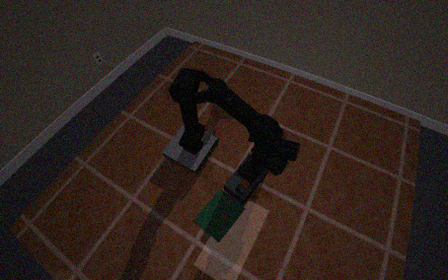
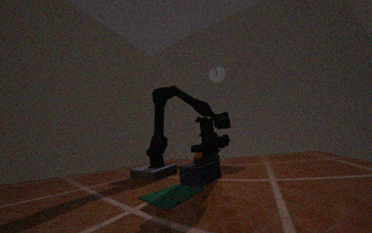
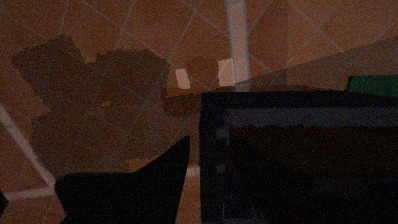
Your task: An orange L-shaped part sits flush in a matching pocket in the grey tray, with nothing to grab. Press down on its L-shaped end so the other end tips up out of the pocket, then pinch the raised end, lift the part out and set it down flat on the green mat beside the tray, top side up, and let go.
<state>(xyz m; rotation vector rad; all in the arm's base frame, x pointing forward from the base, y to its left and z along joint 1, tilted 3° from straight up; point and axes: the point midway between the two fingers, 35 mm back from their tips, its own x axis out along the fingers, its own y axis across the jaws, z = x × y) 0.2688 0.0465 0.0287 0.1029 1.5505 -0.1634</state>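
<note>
The orange L-shaped part lies 5 cm to the right of my gripper tip, 2 cm behind it and 1 cm above it. Also, from my gripper tip: green mat: 22 cm to the right, 5 cm below, 4 cm behind.
</note>
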